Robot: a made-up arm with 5 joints. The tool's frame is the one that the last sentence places.
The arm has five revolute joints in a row. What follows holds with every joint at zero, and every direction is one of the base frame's. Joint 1 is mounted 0.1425 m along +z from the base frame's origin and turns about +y. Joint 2 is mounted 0.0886 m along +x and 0.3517 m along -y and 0.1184 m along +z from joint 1 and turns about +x. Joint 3 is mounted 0.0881 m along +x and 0.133 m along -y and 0.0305 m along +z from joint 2 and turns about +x. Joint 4 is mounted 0.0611 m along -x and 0.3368 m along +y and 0.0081 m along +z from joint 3 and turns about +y. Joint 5 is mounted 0.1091 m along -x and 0.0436 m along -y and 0.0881 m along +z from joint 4 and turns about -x. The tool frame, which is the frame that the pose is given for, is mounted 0.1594 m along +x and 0.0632 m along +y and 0.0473 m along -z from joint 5; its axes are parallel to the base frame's.
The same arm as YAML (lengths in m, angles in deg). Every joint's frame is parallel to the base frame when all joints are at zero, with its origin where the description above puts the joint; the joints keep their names.
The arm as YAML. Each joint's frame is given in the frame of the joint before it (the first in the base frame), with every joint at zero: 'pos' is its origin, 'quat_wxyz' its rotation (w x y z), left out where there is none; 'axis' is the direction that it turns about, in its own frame. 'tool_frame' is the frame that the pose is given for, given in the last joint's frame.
length_unit: m
angle_unit: deg
joints:
  - joint: joint 1
    pos: [0.0, 0.0, 0.1425]
    axis: [0.0, 1.0, 0.0]
  - joint: joint 2
    pos: [0.0886, -0.3517, 0.1184]
    axis: [1.0, 0.0, 0.0]
  - joint: joint 3
    pos: [0.0881, -0.133, 0.0305]
    axis: [1.0, 0.0, 0.0]
  - joint: joint 4
    pos: [-0.0611, 0.3368, 0.0081]
    axis: [0.0, 1.0, 0.0]
  - joint: joint 5
    pos: [-0.1091, -0.0436, 0.0881]
    axis: [-1.0, 0.0, 0.0]
tool_frame:
  pos: [0.1594, 0.0632, -0.0473]

